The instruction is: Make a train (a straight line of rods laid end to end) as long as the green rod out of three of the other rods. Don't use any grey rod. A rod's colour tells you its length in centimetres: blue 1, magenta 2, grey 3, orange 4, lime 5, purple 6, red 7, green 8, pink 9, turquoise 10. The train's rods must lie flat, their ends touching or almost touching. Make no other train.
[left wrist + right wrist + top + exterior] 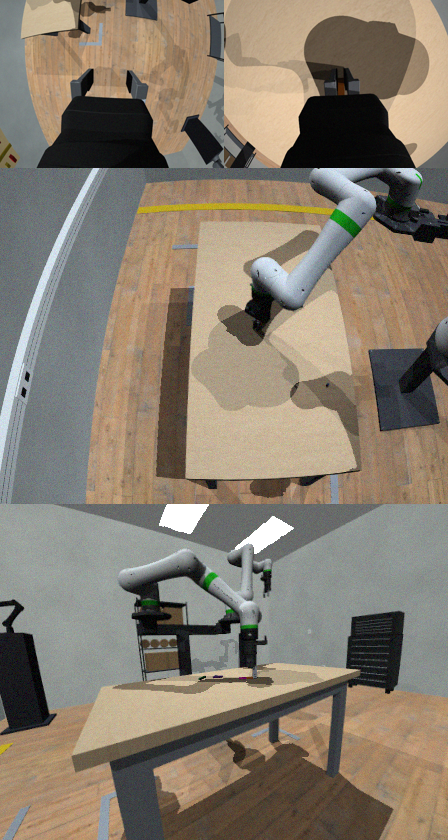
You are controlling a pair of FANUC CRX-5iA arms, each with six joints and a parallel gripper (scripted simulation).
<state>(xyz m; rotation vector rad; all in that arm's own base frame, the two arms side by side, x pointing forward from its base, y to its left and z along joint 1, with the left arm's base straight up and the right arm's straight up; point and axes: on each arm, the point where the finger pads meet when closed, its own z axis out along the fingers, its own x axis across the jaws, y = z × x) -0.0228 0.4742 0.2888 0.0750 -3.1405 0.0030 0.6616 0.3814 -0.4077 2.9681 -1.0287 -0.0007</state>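
My right hand is 20 mm to the left of the orange rod, 20 mm past it and 20 mm above it. Round my right hand: grey rod 210 mm behind, 110 mm to the right, 20 mm below; then purple rod 190 mm behind, 120 mm to the right, 20 mm below; then green rod 230 mm behind, 200 mm to the right, 20 mm below.
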